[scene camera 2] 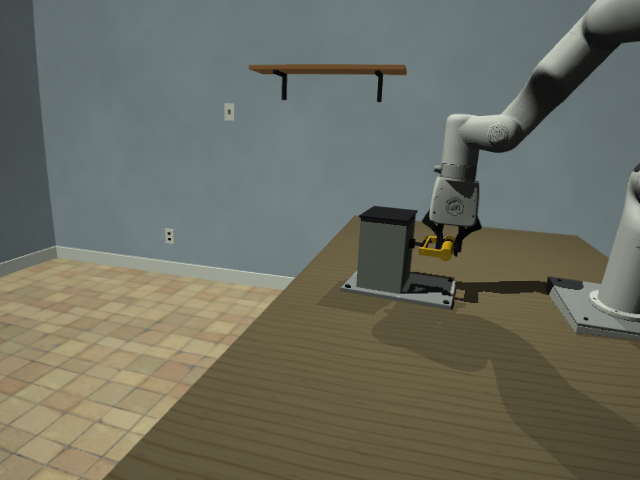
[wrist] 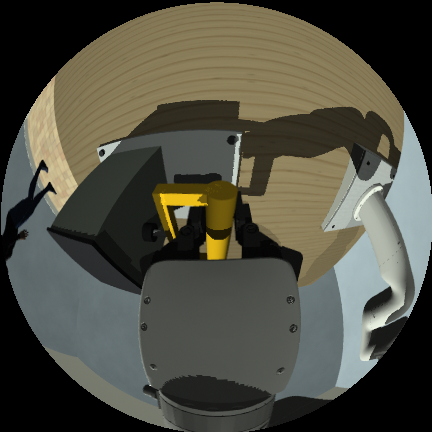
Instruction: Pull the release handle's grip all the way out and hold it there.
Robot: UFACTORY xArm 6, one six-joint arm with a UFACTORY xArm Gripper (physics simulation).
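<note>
The release handle is a yellow frame with a round bar grip, joined by a short dark rod to the right side of a grey-green housing with a black top. The housing stands upright on a light grey base plate. My gripper points down and is shut on the grip, one finger on each side of the bar. The inner finger reaches down inside the yellow frame. A gap with the rod in it lies between frame and housing. Part of the rod is hidden.
The housing and its plate stand on a wooden table. My arm's base plate is to the right. A wall shelf hangs behind. A person shows at the wrist view's left edge, beyond the table.
</note>
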